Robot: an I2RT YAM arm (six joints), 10 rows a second.
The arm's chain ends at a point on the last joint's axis. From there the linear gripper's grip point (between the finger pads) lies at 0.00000 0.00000 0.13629 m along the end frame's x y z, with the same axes.
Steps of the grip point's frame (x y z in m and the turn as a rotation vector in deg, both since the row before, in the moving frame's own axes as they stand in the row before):
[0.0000, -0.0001, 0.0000, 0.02, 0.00, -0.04]
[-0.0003, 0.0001, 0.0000, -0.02, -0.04, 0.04]
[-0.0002, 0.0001, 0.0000, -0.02, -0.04, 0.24]
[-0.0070, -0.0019, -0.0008, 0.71, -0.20, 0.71]
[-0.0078, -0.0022, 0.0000, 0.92, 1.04, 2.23]
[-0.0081, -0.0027, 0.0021, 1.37, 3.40, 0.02]
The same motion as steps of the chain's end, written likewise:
[0.0000, -0.0001, 0.0000, 0.02, 0.00, -0.04]
[-0.0002, 0.0001, 0.0000, -0.02, -0.04, 0.04]
[-0.0001, 0.0001, 0.0000, -0.02, -0.04, 0.24]
[-0.0065, -0.0002, -0.0008, 0.71, -0.20, 0.71]
[-0.0103, -0.0001, 0.0000, 0.92, 1.04, 2.23]
[-0.0162, 0.0006, 0.0024, 1.37, 3.40, 0.02]

